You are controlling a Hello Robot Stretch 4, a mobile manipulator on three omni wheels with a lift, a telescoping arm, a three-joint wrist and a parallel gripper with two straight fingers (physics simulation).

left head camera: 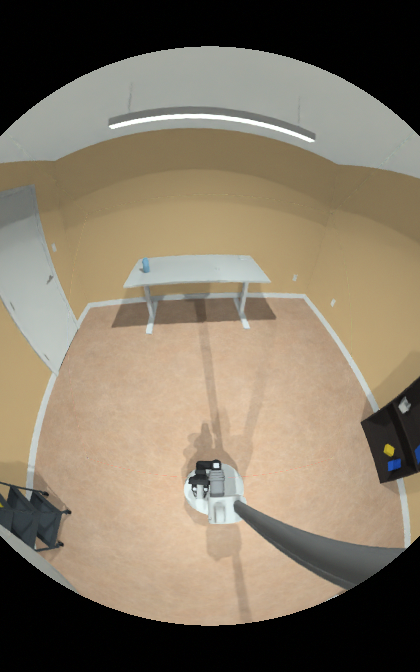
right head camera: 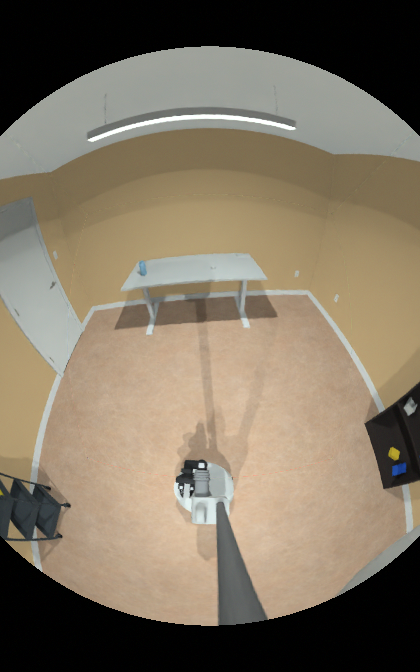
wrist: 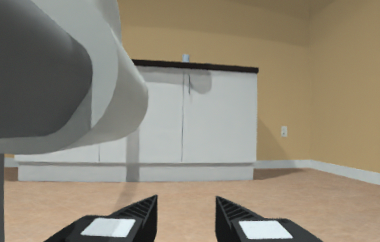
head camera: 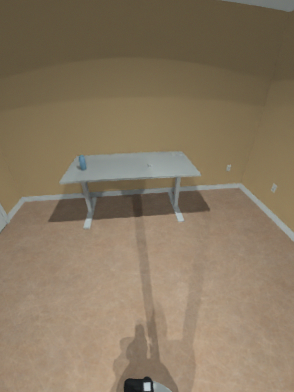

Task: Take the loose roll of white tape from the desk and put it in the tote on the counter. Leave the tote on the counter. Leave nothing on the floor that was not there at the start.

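Places are measured from the robot's base along level axes (x right, y back, z down), in centimetres.
Pixels of known places: gripper, fingertip midpoint: (wrist: 186, 213).
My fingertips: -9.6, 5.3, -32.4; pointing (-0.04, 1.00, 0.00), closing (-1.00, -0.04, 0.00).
Observation:
Behind a point stands the place of what it marks, as x, y, z.
The white desk (head camera: 120, 170) {-25.3, -185.4, -69.3} (left head camera: 190, 272) (right head camera: 185, 272) stands across the room against the far wall. A tiny pale item (head camera: 150, 165) {9.3, -194.0, -71.0} (left head camera: 217, 268) (right head camera: 213, 267) lies right of its middle; it is too small to tell whether it is the tape roll. Faint pale marks also show near the desk's back right corner. The counter (wrist: 220, 115) {-42.5, 173.3, -49.0} shows in the wrist view, with white doors and a dark top; the tote does not show there. My gripper (wrist: 186, 213) {-9.7, 5.3, -32.4} (left head camera: 200, 491) (right head camera: 186, 490) is part open and empty, low over my base, far from the desk.
A blue cylinder (head camera: 82, 163) {-68.5, -188.5, -77.8} (left head camera: 145, 265) (right head camera: 142, 268) stands on the desk's left end. A pale cylinder (wrist: 185, 58) {-15.4, 202.8, -101.4} stands on the counter. A dark shelf unit with blue, yellow and white items is at right; a dark cart and a door are at left in both side head views.

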